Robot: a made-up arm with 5 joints.
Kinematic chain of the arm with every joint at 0, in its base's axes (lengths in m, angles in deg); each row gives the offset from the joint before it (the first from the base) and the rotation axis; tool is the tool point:
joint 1: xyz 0 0 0.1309 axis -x
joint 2: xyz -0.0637 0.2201 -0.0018 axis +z
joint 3: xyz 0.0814 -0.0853 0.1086 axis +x
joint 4: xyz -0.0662 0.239 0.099 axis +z
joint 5: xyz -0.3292 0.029 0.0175 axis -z
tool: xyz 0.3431 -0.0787 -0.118
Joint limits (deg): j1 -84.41..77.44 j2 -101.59..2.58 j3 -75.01..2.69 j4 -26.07..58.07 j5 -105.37..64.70
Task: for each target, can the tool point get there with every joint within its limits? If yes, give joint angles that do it. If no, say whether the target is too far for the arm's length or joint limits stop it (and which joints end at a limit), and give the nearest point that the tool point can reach.
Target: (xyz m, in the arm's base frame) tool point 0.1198 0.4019 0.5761
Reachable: yes | joints -46.14 -72.65 -13.04 42.68 -70.21
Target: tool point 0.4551 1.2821 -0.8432
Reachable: no: too far | nearest point 0.1698 0.6748 -0.3818 | short by 0.814 m
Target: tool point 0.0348 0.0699 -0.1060
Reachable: yes | joints 61.19 -55.85 -41.42 -11.28 -9.02
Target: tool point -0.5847 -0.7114 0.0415
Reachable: no: joint limits stop it (at a limit: joint 1, joint 2, joint 3, joint 5) | nearest point -0.4278 -0.3916 -0.2319 | short by 0.449 m
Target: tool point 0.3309 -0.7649 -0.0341
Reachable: no: joint limits stop it (at a limit: joint 1, joint 2, joint 4) | nearest point 0.2139 -0.4374 -0.2107 | short by 0.390 m
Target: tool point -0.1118 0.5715 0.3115
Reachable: yes | joints -61.16 -27.52 -63.95 -0.59 -74.22
